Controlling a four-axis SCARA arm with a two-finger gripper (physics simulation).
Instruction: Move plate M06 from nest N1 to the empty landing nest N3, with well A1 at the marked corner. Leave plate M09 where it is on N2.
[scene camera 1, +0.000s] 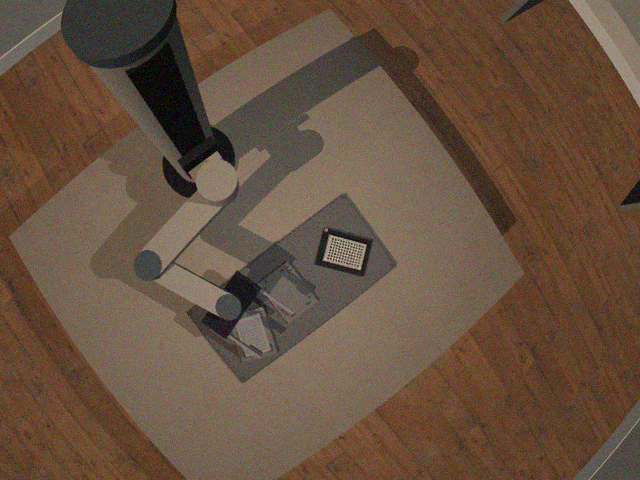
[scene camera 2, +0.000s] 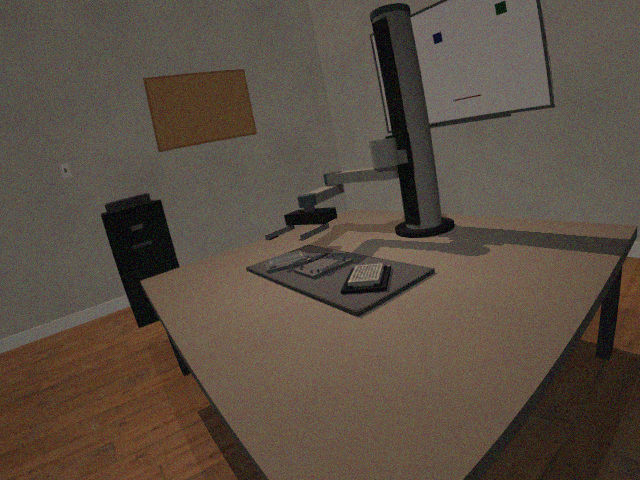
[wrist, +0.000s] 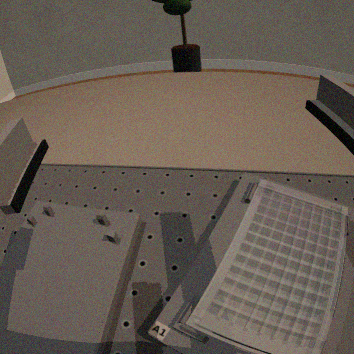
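My gripper (scene camera 1: 277, 334) (scene camera 2: 284, 237) (wrist: 179, 99) is open and empty, its fingers wide apart above the board's left part in scene camera 1. A pale, clear-looking well plate (scene camera 1: 253, 333) (scene camera 2: 287, 259) (wrist: 280, 270) sits on a grey nest there, below the gripper and partly hidden by it. An A1 label (wrist: 159, 330) marks that nest's near left corner in the wrist view. The middle nest (scene camera 1: 289, 293) (scene camera 2: 323, 265) (wrist: 75, 280) is empty, with small corner posts. A cream well plate (scene camera 1: 345, 252) (scene camera 2: 366, 273) sits in a black nest (scene camera 1: 320, 258) (scene camera 2: 386, 283). No plate or nest numbers are readable.
The nests stand on a dark grey perforated board (scene camera 1: 377, 248) (scene camera 2: 408, 271) (wrist: 145, 186) on the table (scene camera 1: 413, 310) (scene camera 2: 361, 372) (wrist: 175, 105). The arm's column (scene camera 1: 155, 87) (scene camera 2: 413, 118) stands behind the board. Arm shadows cross the board and table.
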